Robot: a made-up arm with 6 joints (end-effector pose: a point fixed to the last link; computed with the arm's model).
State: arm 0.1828 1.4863 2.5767 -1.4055 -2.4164 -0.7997
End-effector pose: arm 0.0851 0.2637 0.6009 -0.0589 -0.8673 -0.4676 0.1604
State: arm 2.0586 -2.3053 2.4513 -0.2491 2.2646 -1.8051
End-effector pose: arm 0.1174 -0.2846 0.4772 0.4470 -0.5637 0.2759 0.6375
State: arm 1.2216 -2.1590 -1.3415 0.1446 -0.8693 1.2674
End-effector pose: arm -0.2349 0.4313 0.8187 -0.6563 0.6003 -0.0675 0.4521
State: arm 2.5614 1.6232 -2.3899 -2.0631 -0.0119 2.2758
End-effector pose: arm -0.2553 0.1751 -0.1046 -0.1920 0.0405 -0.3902 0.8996
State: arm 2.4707 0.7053 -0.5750 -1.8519 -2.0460 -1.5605
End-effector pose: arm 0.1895 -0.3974 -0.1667 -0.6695 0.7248 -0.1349 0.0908
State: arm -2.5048 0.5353 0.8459 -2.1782 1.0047 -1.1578
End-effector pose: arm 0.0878 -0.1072 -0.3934 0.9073 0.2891 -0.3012 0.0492
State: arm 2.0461 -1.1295 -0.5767 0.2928 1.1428 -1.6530
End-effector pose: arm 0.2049 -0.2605 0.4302 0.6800 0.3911 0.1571 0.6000
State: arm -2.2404 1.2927 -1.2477 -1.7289 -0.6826 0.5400
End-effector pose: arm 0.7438 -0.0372 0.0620 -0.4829 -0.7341 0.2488 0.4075
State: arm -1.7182 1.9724 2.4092 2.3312 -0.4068 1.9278
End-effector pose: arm 0.5538 0.8936 -0.0121 0.6283 -0.5881 -0.3044 0.4082
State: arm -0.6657 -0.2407 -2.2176 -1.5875 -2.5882 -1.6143
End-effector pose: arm -0.0050 -0.1317 0.0469 0.1541 -0.6737 0.7160 0.0993
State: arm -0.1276 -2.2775 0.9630 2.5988 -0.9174 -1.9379
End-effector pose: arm 0.6195 0.0602 -0.2173 0.6474 0.5386 0.3591 0.4022
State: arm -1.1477 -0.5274 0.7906 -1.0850 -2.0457 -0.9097
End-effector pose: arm -0.0928 0.2616 -0.2290 -0.3418 0.4341 0.5709 0.6073
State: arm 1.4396 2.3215 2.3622 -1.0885 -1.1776 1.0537
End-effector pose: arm -0.1652 -0.2651 0.2807 0.7579 0.1044 0.6437 0.0154
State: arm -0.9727 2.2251 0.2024 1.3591 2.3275 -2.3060
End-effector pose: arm -0.0020 0.3315 0.2529 0.4949 -0.2284 -0.4658 0.6970
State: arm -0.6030 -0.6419 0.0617 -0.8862 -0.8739 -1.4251
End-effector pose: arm -0.0752 0.4219 0.2360 -0.2554 0.0851 0.3982 0.8769
